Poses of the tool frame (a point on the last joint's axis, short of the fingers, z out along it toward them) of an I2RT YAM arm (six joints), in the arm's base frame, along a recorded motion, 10 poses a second.
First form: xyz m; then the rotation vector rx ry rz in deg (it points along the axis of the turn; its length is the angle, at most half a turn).
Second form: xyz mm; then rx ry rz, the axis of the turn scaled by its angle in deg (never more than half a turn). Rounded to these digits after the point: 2 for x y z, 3 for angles.
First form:
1: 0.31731 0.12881 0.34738 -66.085 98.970 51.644
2: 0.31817 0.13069 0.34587 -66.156 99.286 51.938
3: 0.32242 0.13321 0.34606 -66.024 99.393 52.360
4: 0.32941 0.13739 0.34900 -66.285 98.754 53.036
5: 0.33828 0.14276 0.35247 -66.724 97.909 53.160
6: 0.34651 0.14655 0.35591 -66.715 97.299 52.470
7: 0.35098 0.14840 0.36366 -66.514 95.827 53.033
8: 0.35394 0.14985 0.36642 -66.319 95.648 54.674
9: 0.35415 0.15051 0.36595 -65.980 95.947 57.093
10: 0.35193 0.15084 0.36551 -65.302 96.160 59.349
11: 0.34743 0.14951 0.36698 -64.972 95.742 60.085
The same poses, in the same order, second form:
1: 317.31 128.81 347.38 -66.085 98.970 51.644
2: 318.17 130.69 345.87 -66.156 99.286 51.938
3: 322.42 133.21 346.06 -66.024 99.393 52.360
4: 329.41 137.39 349.00 -66.285 98.754 53.036
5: 338.28 142.76 352.47 -66.724 97.909 53.160
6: 346.51 146.55 355.91 -66.715 97.299 52.470
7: 350.98 148.40 363.66 -66.514 95.827 53.033
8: 353.94 149.85 366.42 -66.319 95.648 54.674
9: 354.15 150.51 365.95 -65.980 95.947 57.093
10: 351.93 150.84 365.51 -65.302 96.160 59.349
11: 347.43 149.51 366.98 -64.972 95.742 60.085
